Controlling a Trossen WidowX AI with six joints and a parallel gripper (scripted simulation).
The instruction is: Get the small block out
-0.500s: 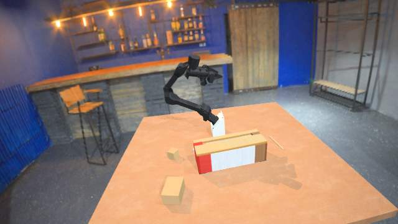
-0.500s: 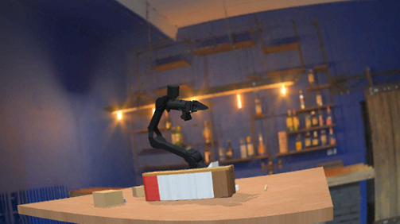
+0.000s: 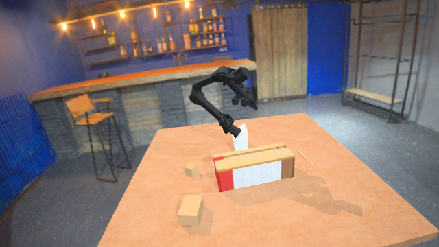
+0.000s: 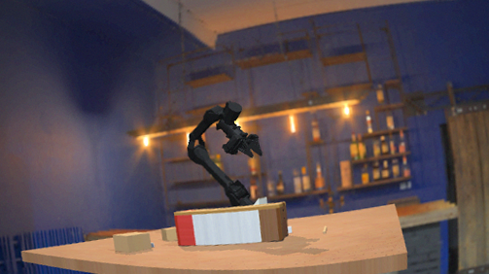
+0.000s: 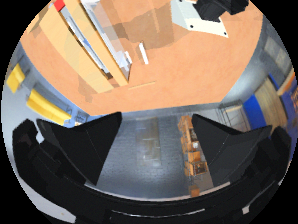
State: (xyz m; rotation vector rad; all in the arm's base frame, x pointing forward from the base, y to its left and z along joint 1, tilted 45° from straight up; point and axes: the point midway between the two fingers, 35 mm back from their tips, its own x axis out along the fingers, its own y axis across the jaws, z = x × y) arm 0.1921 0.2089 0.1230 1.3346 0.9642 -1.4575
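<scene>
Right now the box is 140 mm ahead of my gripper tip, 80 mm to the right of it and 250 mm below it. From my gripper tip the other things lie so: thin wooden stick (100 mm ahead, 250 mm to the left, 310 mm below); light-blue block (150 mm ahead, 80 mm to the right, 230 mm below); tan cube (50 mm ahead, 400 mm to the right, 290 mm below).
</scene>
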